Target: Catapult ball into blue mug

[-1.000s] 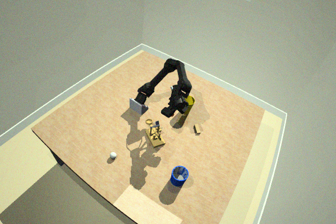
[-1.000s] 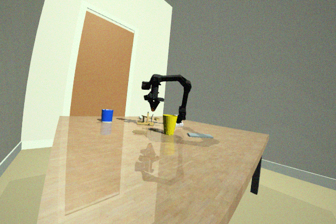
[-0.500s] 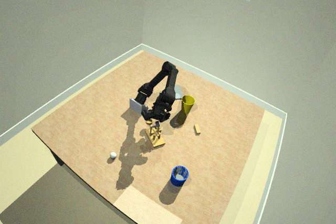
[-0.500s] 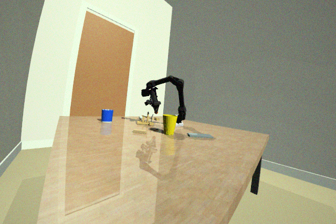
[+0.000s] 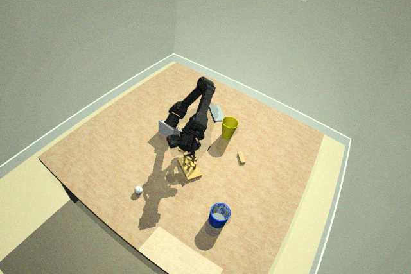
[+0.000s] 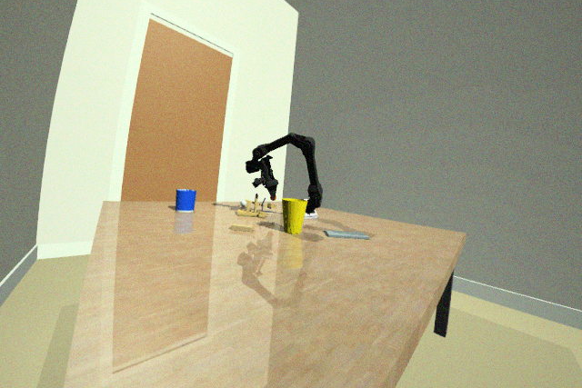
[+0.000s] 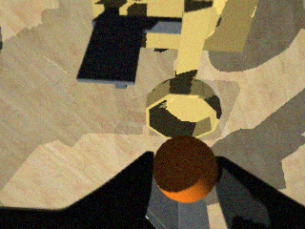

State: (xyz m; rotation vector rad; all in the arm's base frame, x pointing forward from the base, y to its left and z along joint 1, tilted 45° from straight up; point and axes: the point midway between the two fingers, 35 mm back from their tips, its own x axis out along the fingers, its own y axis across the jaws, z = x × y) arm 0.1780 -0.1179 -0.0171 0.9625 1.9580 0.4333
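My gripper tip is 10 mm below the orange ball. From my gripper tip the other things lie so: wooden catapult 60 mm ahead, 40 mm below, 10 mm to the right; then yellow cup 290 mm to the left, 120 mm ahead, 60 mm below; then white ball 330 mm to the right, 70 mm below, 10 mm behind.
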